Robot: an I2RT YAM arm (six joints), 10 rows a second.
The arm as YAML. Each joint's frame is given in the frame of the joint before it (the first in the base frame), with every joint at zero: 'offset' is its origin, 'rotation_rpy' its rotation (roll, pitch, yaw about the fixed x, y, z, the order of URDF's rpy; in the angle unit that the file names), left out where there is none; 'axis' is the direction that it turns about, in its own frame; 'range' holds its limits. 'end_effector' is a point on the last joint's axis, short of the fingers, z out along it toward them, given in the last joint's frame.
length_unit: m
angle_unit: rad
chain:
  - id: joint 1
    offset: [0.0, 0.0, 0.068]
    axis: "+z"
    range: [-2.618, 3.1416]
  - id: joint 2
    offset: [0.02, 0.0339, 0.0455]
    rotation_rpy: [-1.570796, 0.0, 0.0]
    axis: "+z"
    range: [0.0, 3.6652]
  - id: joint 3
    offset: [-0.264, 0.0, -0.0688]
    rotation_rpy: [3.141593, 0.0, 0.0]
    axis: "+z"
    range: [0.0, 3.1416]
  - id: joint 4
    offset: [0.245, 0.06, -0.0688]
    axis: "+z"
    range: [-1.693, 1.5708]
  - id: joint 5
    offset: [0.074, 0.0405, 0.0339]
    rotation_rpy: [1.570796, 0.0, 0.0]
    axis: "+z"
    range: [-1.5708, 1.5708]
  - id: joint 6
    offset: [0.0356, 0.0, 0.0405]
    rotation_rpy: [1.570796, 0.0, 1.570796]
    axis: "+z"
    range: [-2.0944, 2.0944]
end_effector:
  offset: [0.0, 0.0, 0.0]
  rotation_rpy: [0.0, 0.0, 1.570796]
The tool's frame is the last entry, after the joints.
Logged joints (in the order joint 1, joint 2, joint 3, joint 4, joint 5, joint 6), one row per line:
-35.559, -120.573, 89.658, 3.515, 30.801, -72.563
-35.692, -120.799, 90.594, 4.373, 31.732, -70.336
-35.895, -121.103, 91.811, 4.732, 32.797, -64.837
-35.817, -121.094, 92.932, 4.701, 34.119, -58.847
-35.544, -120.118, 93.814, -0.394, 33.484, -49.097
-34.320, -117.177, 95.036, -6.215, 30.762, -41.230
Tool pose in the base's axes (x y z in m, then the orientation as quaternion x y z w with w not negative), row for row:
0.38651, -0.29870, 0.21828, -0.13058, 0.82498, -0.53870, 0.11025
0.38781, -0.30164, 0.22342, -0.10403, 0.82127, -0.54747, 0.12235
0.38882, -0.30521, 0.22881, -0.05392, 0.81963, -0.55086, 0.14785
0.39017, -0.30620, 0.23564, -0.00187, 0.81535, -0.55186, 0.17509
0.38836, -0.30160, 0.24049, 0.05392, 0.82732, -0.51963, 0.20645
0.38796, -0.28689, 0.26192, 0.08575, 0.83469, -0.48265, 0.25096
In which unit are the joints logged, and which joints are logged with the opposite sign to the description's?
The joints are logged in degrees. Opposite sign: joint 2.
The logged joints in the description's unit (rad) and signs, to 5 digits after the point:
-0.62062, 2.10440, 1.56483, 0.06135, 0.53758, -1.26646
-0.62294, 2.10834, 1.58116, 0.07632, 0.55383, -1.22759
-0.62649, 2.11365, 1.60240, 0.08259, 0.57242, -1.13162
-0.62512, 2.11349, 1.62197, 0.08205, 0.59549, -1.02707
-0.62036, 2.09645, 1.63736, -0.00688, 0.58441, -0.85690
-0.59900, 2.04512, 1.65869, -0.10847, 0.53690, -0.71960

